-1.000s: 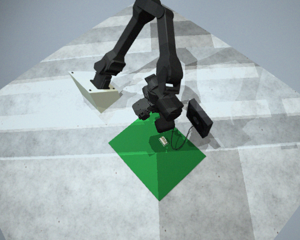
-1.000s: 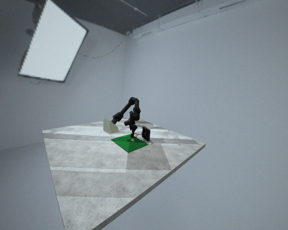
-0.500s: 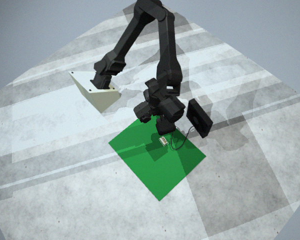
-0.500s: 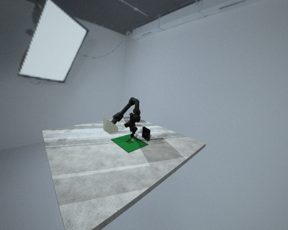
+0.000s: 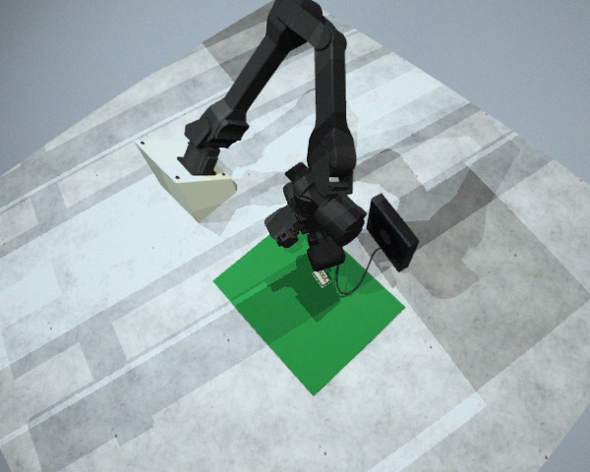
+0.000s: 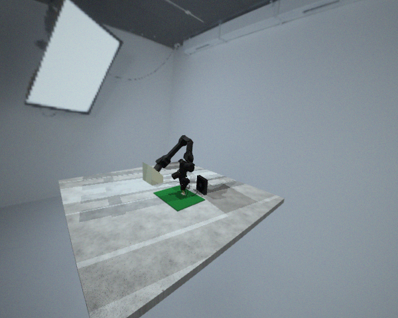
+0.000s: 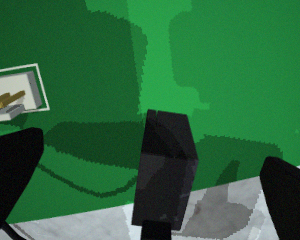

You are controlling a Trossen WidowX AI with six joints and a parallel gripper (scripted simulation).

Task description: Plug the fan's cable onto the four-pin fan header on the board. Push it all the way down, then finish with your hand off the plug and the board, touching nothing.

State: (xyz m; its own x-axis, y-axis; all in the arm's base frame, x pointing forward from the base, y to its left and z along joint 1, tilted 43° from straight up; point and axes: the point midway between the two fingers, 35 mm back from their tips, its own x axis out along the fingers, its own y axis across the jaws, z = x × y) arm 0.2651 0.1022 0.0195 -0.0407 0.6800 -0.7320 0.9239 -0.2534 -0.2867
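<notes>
The black plug is 1 cm to the left of my gripper tip. From my gripper tip the other things lie so: white four-pin fan header (6 cm ahead, 4 cm to the right, 2 cm below); green board (8 cm to the right, 7 cm ahead, 4 cm below); black cable (2 cm to the left, 1 cm ahead, 1 cm above).
</notes>
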